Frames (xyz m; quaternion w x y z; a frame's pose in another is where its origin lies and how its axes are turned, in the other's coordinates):
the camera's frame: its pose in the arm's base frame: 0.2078 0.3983 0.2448 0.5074 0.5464 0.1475 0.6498
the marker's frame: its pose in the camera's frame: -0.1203 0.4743 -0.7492 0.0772 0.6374 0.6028 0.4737
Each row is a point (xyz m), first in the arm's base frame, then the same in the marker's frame.
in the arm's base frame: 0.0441 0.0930 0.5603
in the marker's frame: 0.4014 0.5830 -0.4400
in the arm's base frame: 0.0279 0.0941 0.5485
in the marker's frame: 0.3922 0.5656 -0.4358
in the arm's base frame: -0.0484 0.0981 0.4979
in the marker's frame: 0.3533 0.4856 -0.4140
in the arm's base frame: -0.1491 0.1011 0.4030
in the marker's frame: 0.2835 0.3667 -0.4019
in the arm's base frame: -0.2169 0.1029 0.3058
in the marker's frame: 0.2129 0.2720 -0.4122
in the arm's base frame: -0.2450 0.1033 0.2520
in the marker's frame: 0.1742 0.2268 -0.4241
